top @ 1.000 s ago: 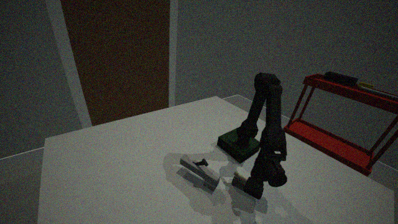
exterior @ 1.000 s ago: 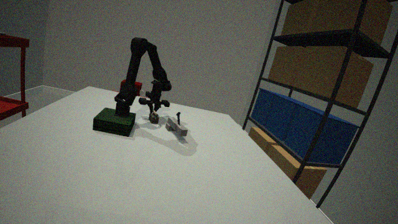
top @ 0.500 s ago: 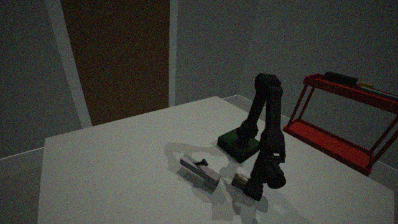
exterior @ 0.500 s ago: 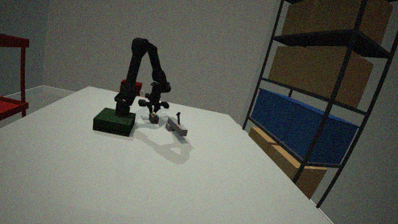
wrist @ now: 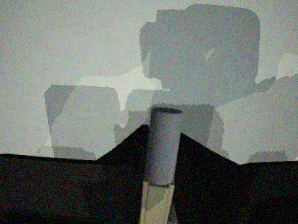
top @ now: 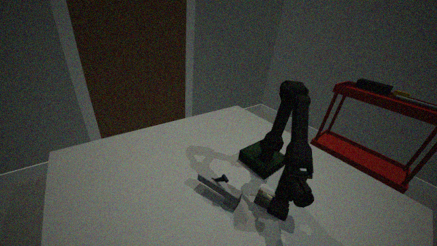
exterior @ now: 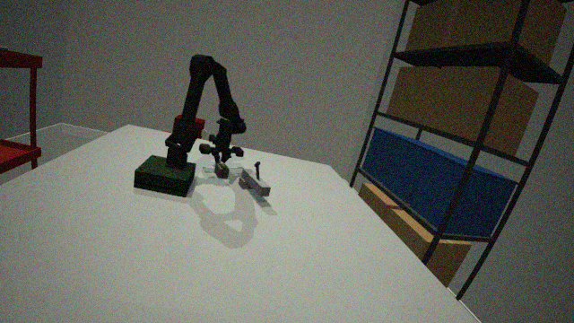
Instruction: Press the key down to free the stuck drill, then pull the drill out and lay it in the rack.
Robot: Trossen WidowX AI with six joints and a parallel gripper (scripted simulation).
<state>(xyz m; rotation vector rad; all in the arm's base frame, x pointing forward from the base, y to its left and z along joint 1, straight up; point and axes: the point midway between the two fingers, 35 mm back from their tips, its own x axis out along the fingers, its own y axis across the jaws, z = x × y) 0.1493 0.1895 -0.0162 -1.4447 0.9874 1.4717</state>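
The drill lies 10 mm ahead of my gripper tip, 40 mm to the right of it and 40 mm above it. Round my gripper tip: small dark key: 150 mm ahead, 180 mm to the right, 90 mm above; then long grey block: 140 mm ahead, 180 mm to the right, 40 mm above.
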